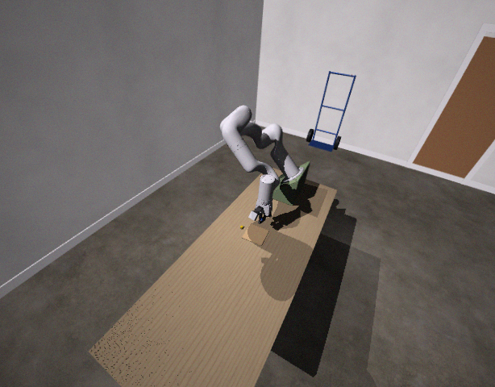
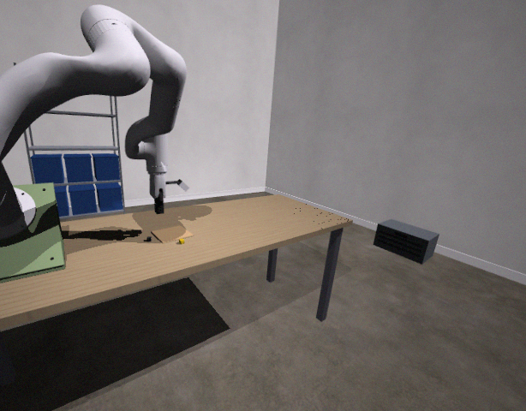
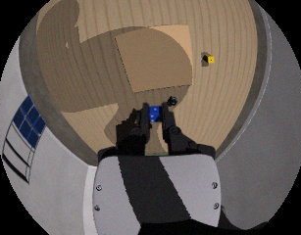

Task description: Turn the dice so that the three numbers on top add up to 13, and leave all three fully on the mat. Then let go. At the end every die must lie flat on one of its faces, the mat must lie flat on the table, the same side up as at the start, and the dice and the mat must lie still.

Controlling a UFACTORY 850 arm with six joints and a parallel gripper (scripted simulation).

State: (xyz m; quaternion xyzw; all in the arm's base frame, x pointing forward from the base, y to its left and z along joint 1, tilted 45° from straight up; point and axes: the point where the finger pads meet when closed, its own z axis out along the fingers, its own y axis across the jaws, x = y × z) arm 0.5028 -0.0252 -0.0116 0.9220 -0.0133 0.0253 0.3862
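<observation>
The tan mat lies 12 cm below my hand, 5 cm ahead of it and 1 cm to the right of it. Also, from my hand: black die (12 cm below, 6 cm behind, 4 cm to the right); blue die (1 cm below); yellow die (12 cm to the right, 12 cm below, 5 cm ahead).
</observation>
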